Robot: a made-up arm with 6 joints. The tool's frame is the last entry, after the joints.
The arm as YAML. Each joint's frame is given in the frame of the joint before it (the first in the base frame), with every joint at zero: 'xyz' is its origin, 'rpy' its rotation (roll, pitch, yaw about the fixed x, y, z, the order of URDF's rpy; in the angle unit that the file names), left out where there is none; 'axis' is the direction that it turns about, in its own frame. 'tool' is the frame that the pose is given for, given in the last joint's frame.
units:
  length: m
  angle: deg
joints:
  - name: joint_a
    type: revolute
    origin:
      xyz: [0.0, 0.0, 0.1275]
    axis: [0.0, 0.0, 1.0]
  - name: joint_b
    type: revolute
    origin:
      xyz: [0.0, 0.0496, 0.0]
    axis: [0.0, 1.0, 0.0]
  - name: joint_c
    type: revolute
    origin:
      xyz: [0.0, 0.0, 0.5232]
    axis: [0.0, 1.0, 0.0]
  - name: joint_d
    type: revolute
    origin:
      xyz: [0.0, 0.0, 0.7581]
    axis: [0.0, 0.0, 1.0]
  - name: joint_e
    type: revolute
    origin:
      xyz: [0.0, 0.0, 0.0]
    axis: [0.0, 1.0, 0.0]
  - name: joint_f
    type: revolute
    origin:
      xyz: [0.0, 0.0, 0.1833]
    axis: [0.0, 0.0, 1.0]
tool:
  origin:
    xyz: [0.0, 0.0, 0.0]
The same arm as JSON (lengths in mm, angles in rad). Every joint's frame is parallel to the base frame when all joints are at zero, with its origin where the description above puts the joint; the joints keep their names.
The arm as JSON. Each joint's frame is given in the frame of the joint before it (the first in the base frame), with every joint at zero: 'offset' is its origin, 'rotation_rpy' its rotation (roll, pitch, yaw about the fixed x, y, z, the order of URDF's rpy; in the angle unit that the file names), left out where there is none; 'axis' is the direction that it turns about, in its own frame. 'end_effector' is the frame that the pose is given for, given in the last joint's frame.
{"length_unit": "mm", "angle_unit": "rad", "chain": [{"id": "joint_a", "offset": [0.0, 0.0, 127.5], "axis": "+z"}, {"id": "joint_b", "offset": [0.0, 49.6, 0.0], "axis": "+y"}, {"id": "joint_c", "offset": [0.0, 0.0, 523.2], "axis": "+y"}, {"id": "joint_d", "offset": [0.0, 0.0, 758.1], "axis": "+z"}, {"id": "joint_e", "offset": [0.0, 0.0, 0.0], "axis": "+y"}, {"id": "joint_f", "offset": [0.0, 0.0, 183.3], "axis": "+z"}], "end_effector": {"offset": [0.0, 0.0, 0.0]}}
